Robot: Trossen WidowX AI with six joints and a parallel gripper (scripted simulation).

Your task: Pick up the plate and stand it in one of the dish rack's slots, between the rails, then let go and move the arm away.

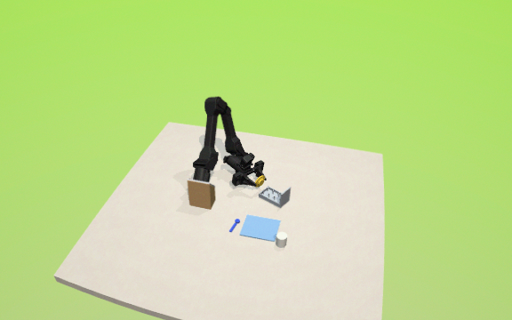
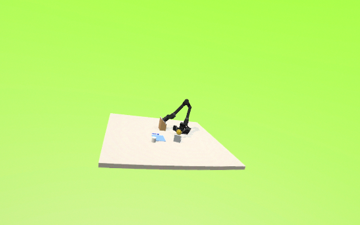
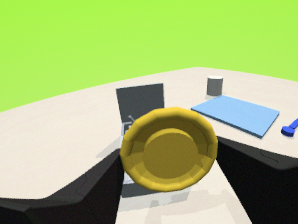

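Now: gripper tip 7 cm short of the grey dish rack, 4 cm above it and 2 cm to the left of it. From my gripper tip the other things lie so: white cup (29 cm to the right, 17 cm ahead, 4 cm below); yellow plate (1 cm behind); blue spoon (24 cm to the right, 6 cm below, 4 cm behind).
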